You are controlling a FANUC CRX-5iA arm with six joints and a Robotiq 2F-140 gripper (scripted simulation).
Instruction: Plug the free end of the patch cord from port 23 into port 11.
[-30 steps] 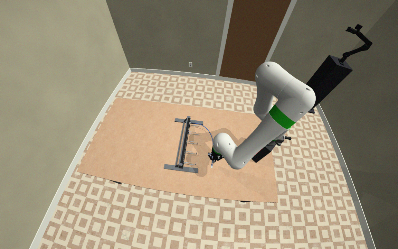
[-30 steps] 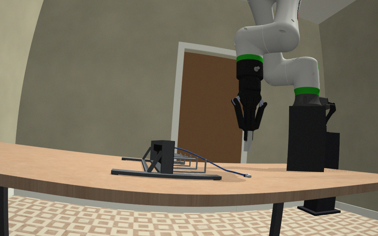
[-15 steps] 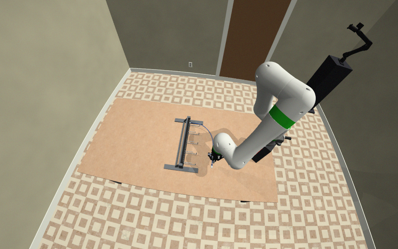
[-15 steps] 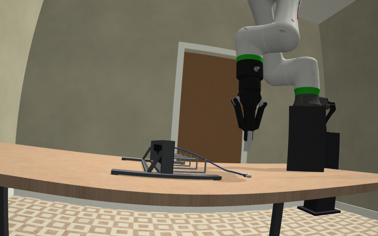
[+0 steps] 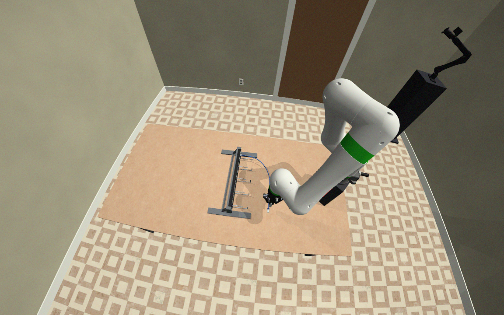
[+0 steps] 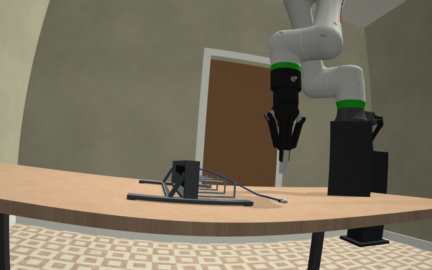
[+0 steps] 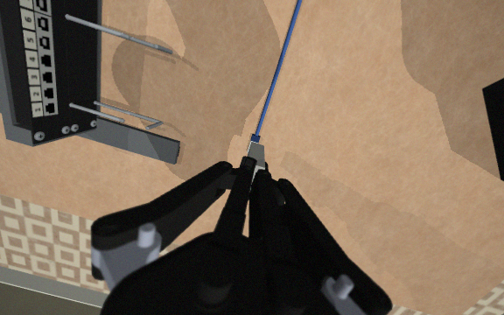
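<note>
Now: the plug 11 cm below my hand and 2 cm to the left of it.
</note>
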